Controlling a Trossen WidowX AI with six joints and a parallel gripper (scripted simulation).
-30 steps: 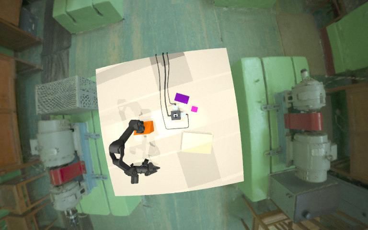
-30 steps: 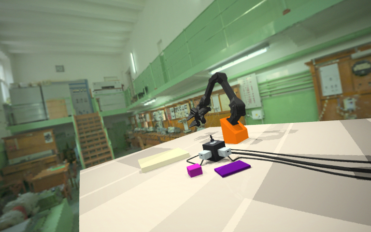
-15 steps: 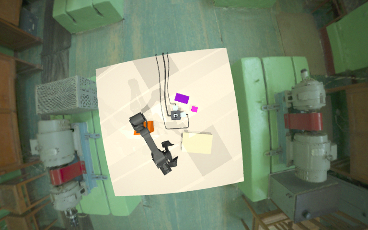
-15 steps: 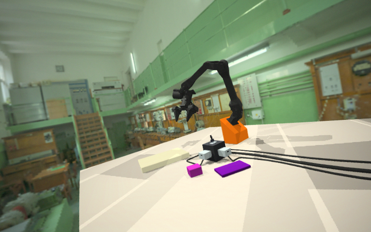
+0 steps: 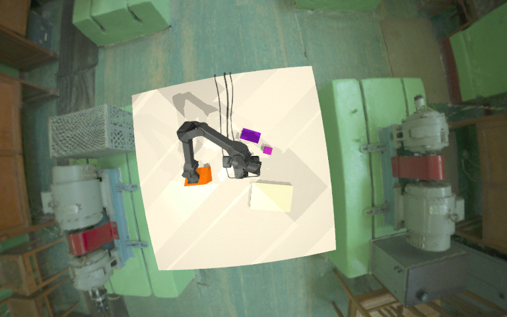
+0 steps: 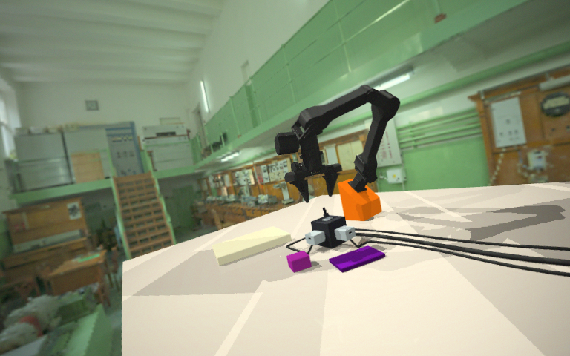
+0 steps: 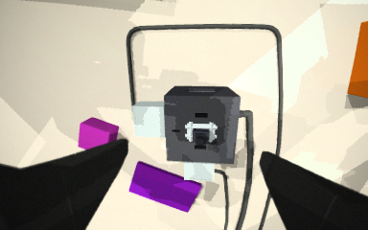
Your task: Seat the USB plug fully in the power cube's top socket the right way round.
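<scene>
The USB plug lies 50 mm below my gripper tip, 10 mm to the left of it and 10 mm behind it. Also, from my gripper tip: dark purple flat block 160 mm to the left, 130 mm below, 60 mm ahead; cream slab 240 mm to the right, 150 mm ahead, 130 mm below; magenta cube 160 mm ahead, 120 mm below, 50 mm to the left.
</scene>
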